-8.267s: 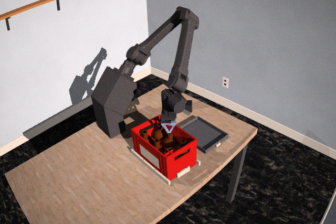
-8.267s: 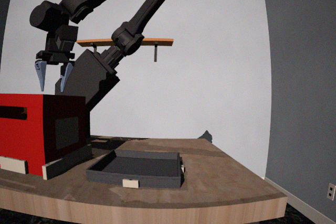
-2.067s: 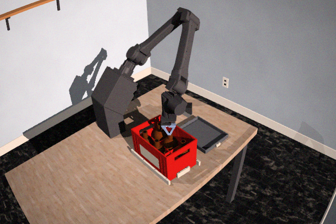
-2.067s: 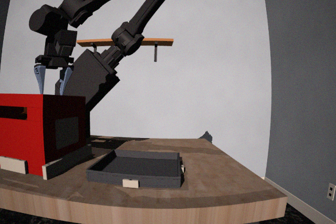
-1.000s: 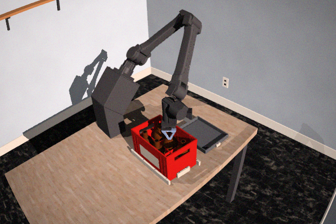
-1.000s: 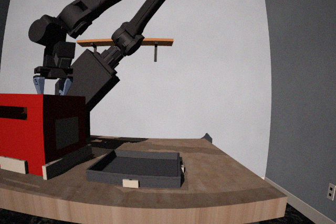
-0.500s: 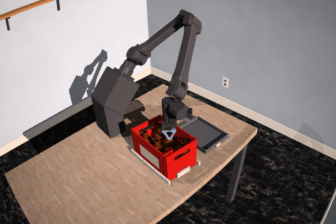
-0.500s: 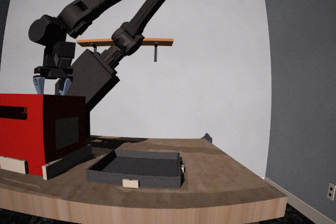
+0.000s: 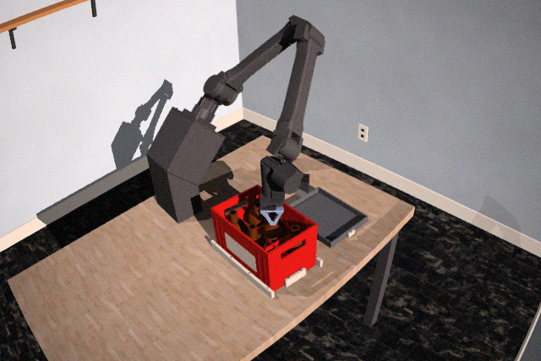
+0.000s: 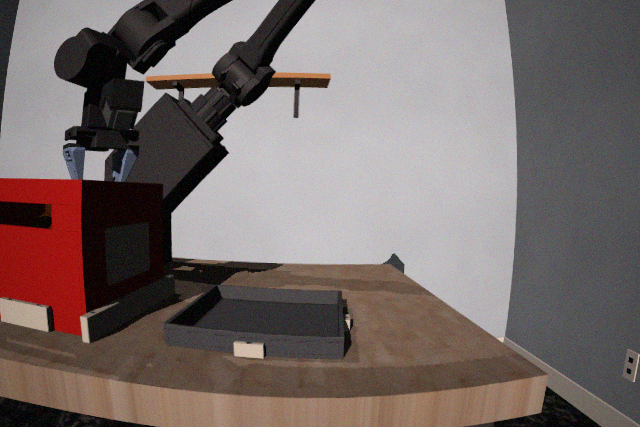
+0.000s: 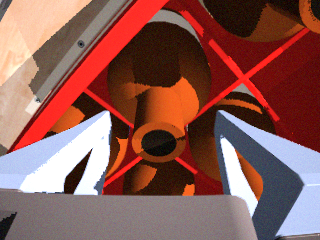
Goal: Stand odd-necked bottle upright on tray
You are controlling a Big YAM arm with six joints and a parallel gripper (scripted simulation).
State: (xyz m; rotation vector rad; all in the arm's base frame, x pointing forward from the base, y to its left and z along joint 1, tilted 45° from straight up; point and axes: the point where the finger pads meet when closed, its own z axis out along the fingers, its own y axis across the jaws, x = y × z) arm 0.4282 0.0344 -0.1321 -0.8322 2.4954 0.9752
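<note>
Now: hand 10 mm past the red crate, 40 mm to the left of it and 70 mm above it. From my hand the other things lie so: dark grey tray (10 mm ahead, 230 mm to the left, 140 mm below).
</note>
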